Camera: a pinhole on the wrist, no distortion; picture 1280 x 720 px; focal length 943.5 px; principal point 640.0 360.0 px. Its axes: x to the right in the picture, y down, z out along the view. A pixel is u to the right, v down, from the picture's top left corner.
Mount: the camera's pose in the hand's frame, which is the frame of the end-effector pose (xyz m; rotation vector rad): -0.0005 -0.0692 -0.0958 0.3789 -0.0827 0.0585
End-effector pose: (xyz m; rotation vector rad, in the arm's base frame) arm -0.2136 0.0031 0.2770 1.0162 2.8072 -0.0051
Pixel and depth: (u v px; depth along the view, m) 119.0 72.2 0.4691
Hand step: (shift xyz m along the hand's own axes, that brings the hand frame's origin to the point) -0.2805 -0.3870 0.2623
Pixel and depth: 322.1 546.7 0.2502
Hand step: -0.1054 -0.1198 0.1463
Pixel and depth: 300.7 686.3 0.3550
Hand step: -0.1611 -0.0926 0.2662
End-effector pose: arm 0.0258 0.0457 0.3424 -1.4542 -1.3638 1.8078
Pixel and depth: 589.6 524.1 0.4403
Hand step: -0.0601 -0.1628 0.3378
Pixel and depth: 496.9 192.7 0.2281
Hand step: -0.0479 -0.1929 0.0974
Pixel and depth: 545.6 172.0 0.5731
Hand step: -0.0892 -0.3905 0.3876
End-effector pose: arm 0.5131 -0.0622 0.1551 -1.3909 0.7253 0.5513
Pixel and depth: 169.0 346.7 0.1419
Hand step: -0.0807 -0.1267 0.0283
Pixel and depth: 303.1 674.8 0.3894
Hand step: -0.1754 -0.0992 0.2996
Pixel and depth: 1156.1 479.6 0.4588
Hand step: 0.2130 -0.1753 0.3732
